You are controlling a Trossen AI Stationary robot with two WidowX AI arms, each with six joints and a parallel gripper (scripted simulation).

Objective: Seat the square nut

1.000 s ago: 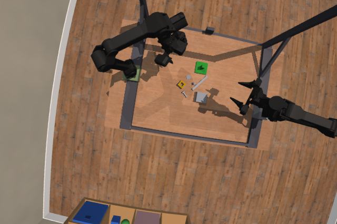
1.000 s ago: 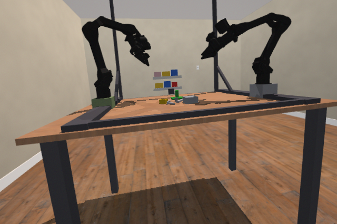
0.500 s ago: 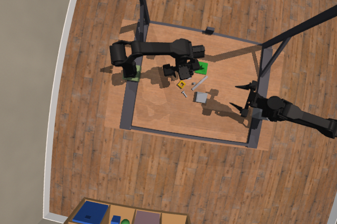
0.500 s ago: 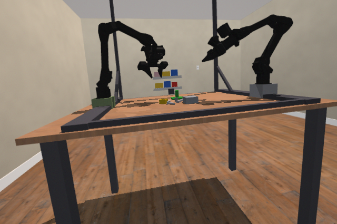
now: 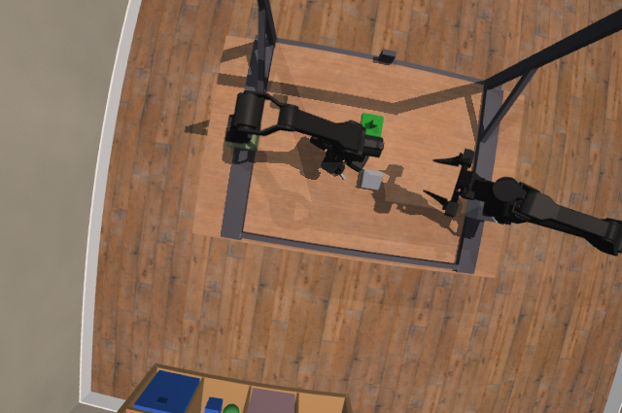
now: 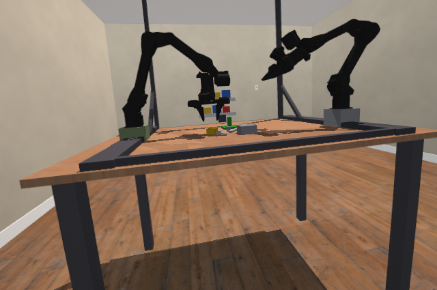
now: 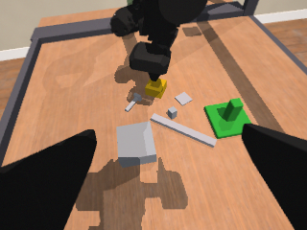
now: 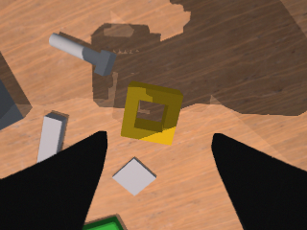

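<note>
My right gripper is now 8 cm above the grey bolt, 6 cm short of it and 4 cm to the right of it. Round my right hand: tiny grey cube 8 cm to the left, 8 cm below, 2 cm behind; flat grey plate 9 cm below, 6 cm behind, 4 cm to the left; long grey bar 12 cm to the left, 9 cm below, 4 cm behind.
</note>
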